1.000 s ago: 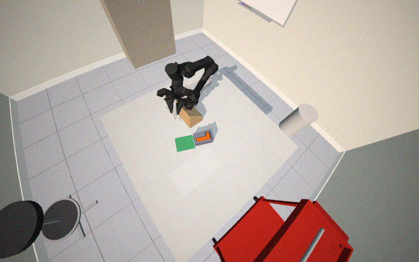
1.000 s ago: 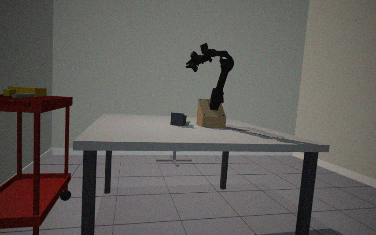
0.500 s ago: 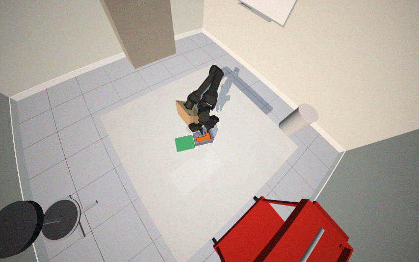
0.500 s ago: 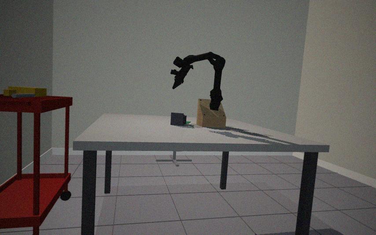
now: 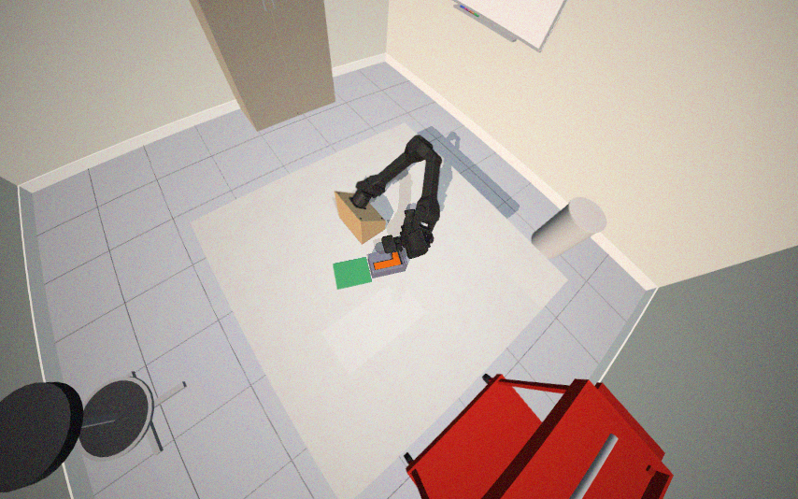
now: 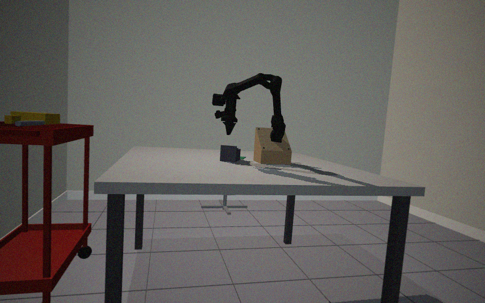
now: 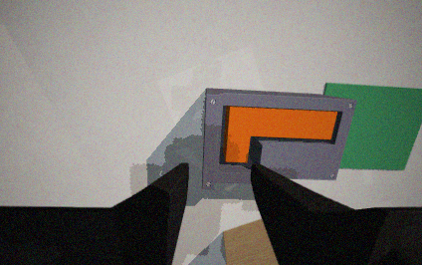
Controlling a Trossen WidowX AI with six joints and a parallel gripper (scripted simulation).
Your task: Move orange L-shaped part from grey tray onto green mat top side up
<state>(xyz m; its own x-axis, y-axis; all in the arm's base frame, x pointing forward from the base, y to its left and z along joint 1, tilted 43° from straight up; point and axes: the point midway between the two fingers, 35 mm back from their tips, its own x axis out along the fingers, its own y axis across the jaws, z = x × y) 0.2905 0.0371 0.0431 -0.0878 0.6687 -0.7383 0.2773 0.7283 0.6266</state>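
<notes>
The orange L-shaped part is 10 cm below my gripper tip, 5 cm to the right of it and 2 cm behind it. Round my gripper tip: green mat (21 cm to the right, 16 cm below, 7 cm behind).
</notes>
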